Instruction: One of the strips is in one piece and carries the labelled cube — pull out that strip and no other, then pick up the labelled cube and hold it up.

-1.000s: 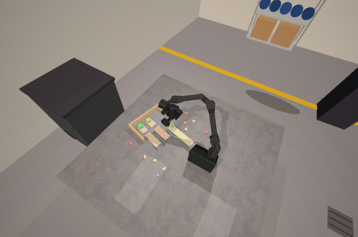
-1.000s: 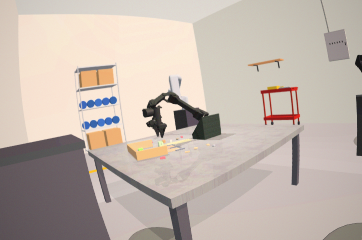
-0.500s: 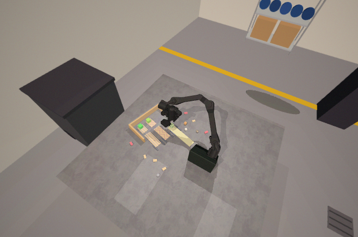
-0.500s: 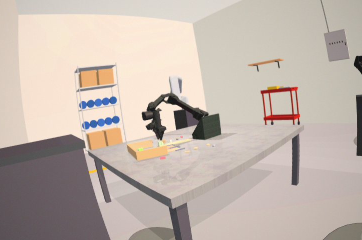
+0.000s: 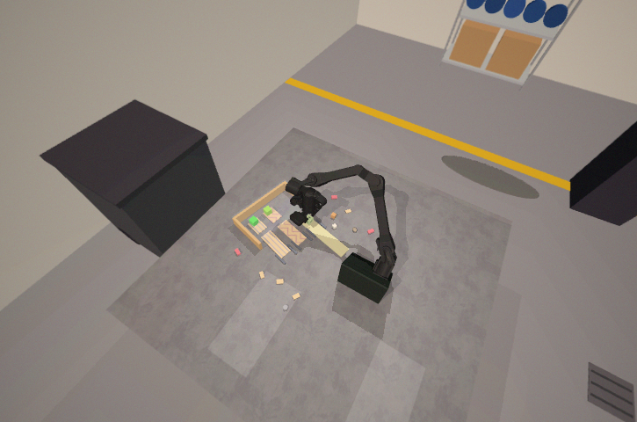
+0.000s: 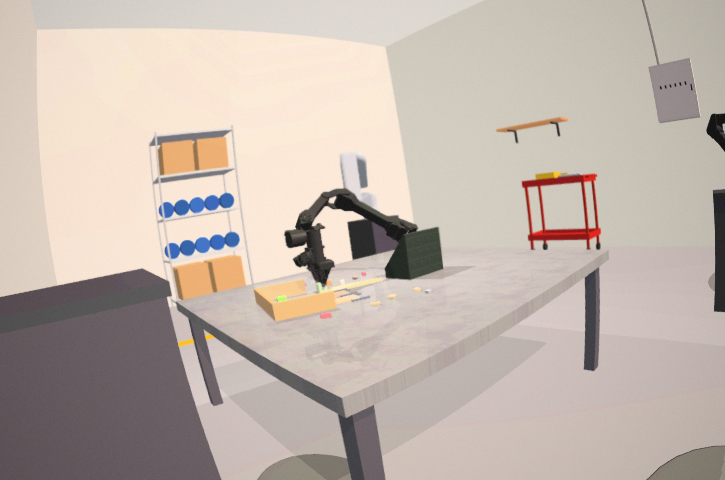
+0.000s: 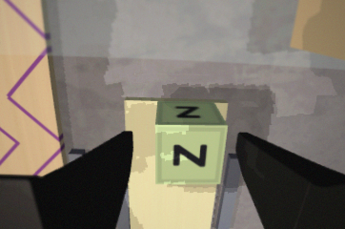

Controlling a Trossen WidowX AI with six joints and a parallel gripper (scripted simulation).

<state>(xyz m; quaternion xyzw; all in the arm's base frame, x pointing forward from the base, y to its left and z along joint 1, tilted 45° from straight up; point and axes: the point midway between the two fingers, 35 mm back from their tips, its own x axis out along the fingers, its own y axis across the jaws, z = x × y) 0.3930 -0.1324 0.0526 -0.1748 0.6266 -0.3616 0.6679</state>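
Now: the light green labelled cube right at my gripper tip. From my gripper tip the other things lie so: pale yellow strip 100 mm behind, 30 mm to the left, 20 mm below.
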